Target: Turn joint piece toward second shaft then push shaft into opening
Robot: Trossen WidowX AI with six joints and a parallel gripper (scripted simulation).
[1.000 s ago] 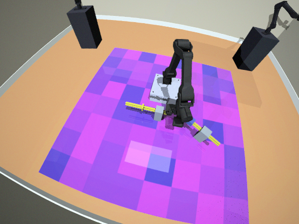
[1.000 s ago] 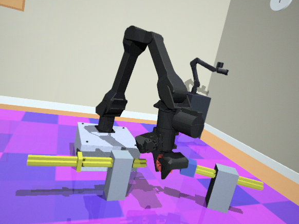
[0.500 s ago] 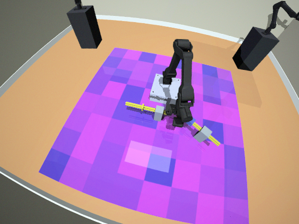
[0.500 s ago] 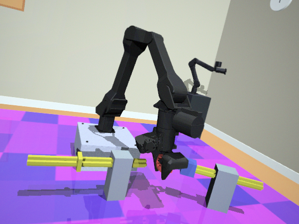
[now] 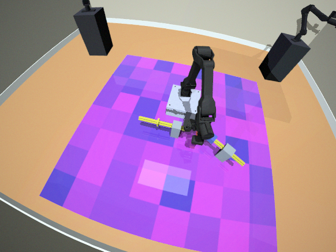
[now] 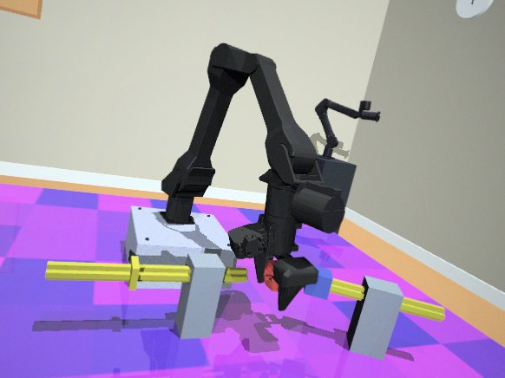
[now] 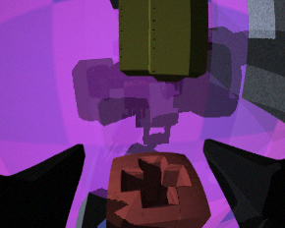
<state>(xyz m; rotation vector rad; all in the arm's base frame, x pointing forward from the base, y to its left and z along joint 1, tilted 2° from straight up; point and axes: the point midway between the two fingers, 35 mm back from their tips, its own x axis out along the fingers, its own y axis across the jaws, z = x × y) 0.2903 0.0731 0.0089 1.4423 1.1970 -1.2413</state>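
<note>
My gripper tip is 4 cm below the red joint piece and 1 cm to the right of it.
</note>
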